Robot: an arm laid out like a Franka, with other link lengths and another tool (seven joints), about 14 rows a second.
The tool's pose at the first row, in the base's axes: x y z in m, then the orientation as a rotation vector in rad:
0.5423 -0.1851 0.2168 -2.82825 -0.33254 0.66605
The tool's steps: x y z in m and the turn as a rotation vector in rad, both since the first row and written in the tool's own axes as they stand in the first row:
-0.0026 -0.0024 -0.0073 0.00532 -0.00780 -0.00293
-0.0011 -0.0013 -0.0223 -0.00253 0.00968 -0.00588
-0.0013 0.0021 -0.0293 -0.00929 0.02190 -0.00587
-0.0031 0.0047 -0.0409 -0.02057 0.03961 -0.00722
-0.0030 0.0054 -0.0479 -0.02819 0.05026 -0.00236
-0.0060 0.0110 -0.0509 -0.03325 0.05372 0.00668
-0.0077 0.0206 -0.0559 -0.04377 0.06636 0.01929
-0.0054 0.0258 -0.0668 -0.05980 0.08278 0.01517
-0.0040 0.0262 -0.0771 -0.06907 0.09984 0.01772
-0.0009 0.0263 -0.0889 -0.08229 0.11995 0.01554
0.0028 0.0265 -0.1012 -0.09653 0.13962 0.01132
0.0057 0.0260 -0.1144 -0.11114 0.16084 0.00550
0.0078 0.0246 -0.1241 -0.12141 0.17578 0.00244
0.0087 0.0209 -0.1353 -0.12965 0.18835 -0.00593
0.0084 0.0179 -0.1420 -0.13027 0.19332 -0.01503
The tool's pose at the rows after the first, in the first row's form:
0.5430 -0.1847 0.2249 -2.82029 -0.33568 0.67653
0.5514 -0.1877 0.2371 -2.83086 -0.34015 0.65099
0.5550 -0.1920 0.2424 -2.84006 -0.34093 0.63349
0.5592 -0.1968 0.2526 -2.85412 -0.34457 0.60771
0.5626 -0.1986 0.2585 -2.86531 -0.33918 0.59325
0.5623 -0.2052 0.2609 -2.87402 -0.32806 0.59000
0.5648 -0.2155 0.2635 -2.89094 -0.31254 0.57398
0.5726 -0.2216 0.2707 -2.90781 -0.32223 0.54889
0.5787 -0.2232 0.2790 -2.92055 -0.31948 0.52410
0.5868 -0.2243 0.2880 -2.93562 -0.32455 0.49358
0.5957 -0.2254 0.2972 -2.95056 -0.33302 0.46302
0.6042 -0.2263 0.3077 -2.96514 -0.34364 0.42956
0.6103 -0.2259 0.3157 -2.97554 -0.34963 0.40603
0.6156 -0.2239 0.3261 -2.98158 -0.36278 0.38505
0.6179 -0.2222 0.3328 -2.97923 -0.37510 0.37583

